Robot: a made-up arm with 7 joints.
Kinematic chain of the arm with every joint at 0, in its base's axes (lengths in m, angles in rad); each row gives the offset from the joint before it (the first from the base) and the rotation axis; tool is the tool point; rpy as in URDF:
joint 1: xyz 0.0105 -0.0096 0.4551 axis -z
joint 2: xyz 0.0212 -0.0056 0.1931 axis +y
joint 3: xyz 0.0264 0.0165 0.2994 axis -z
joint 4: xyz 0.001 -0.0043 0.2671 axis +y
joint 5: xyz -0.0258 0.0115 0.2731 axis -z
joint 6: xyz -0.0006 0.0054 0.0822 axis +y
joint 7: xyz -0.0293 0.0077 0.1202 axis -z
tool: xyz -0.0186 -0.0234 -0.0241 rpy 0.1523 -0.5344 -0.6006
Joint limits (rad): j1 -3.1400..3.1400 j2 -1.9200..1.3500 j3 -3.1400..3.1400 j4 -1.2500..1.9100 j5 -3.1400..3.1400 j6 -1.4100..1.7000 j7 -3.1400..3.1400
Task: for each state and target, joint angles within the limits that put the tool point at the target. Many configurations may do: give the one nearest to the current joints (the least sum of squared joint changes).
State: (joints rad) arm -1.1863 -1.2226 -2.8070 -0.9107 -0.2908 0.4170 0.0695
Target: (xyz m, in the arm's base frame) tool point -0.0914 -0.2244 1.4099
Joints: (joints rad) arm -1.0552 -0.9621 -3.0525 -1.2500 -0.2677 0.0754 0.1156
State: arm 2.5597 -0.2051 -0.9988 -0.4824 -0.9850 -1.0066 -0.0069
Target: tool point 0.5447 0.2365 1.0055
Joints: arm 3.1400 -0.6458 -0.5799 -1.1466 -0.7679 -1.1876 0.0687
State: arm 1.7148 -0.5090 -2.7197 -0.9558 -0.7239 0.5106 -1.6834
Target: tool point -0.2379 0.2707 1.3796
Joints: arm 1.6965 -0.7779 -2.4668 -1.2500 -0.8787 0.5497 -1.7785
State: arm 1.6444 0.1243 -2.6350 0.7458 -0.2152 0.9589 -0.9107
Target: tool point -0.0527 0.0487 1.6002
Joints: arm 1.0873 0.0758 -3.1400 0.3967 -0.6873 1.0297 -0.9482
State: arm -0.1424 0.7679 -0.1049 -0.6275 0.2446 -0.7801 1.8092
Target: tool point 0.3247 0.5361 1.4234
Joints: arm -0.8981 0.7801 0.0888 -0.1520 0.3492 -0.4002 1.8735
